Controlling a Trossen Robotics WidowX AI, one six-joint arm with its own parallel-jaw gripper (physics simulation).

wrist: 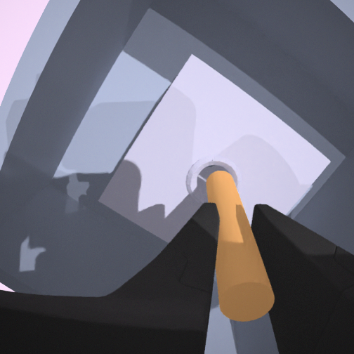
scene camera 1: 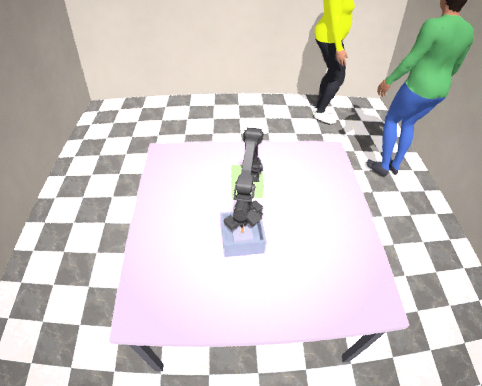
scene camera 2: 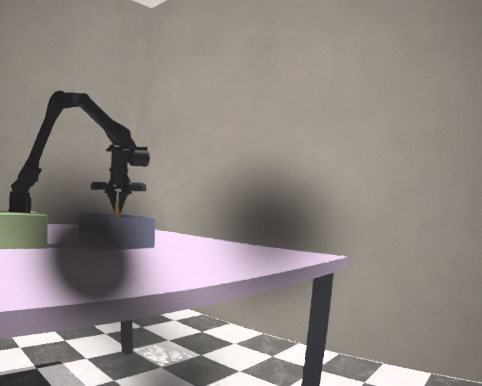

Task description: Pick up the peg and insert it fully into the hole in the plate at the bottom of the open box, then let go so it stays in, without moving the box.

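Places are measured from the arm's base along level axes (x right, y ahead, z up), in metres.
Pixels of known places: gripper, fingertip midpoint: (scene camera 1: 243,226) (scene camera 2: 117,212); arm's base, link origin: (scene camera 1: 253,177) (scene camera 2: 19,211).
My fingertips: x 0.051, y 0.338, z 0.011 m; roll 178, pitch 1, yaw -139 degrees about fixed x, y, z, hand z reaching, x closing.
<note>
Ahead of a thing's pixels: the offset from my fingertips to its top centre. Level surfaces: height alone.
My gripper (scene camera 1: 242,226) (scene camera 2: 117,211) (wrist: 233,215) is shut on the orange peg {dx +0.004, dy -0.005, dz +0.034 m} (scene camera 1: 242,230) (scene camera 2: 117,206) (wrist: 241,260). It holds the peg roughly upright over the open blue-grey box {dx +0.003, dy -0.007, dz -0.010 m} (scene camera 1: 244,249) (scene camera 2: 137,233) (wrist: 305,55). In scene camera 2 the peg's lower part passes behind the box's near rim. The pale square plate {dx +0.003, dy -0.007, dz -0.047 m} (scene camera 1: 243,237) (wrist: 250,105) lies at the box bottom, with a round raised-rimmed hole (wrist: 204,175). In the wrist view the peg's far end overlaps the hole's right and lower side; its exact height above the hole cannot be told.
The arm's base stands on a green block (scene camera 1: 236,175) (scene camera 2: 24,232) behind the box. The pink table {dz -0.108 m} (scene camera 1: 300,280) (scene camera 2: 225,260) bears both. The box walls surround the plate and rise around the fingertips. Two people stand on the floor beyond the table in scene camera 1.
</note>
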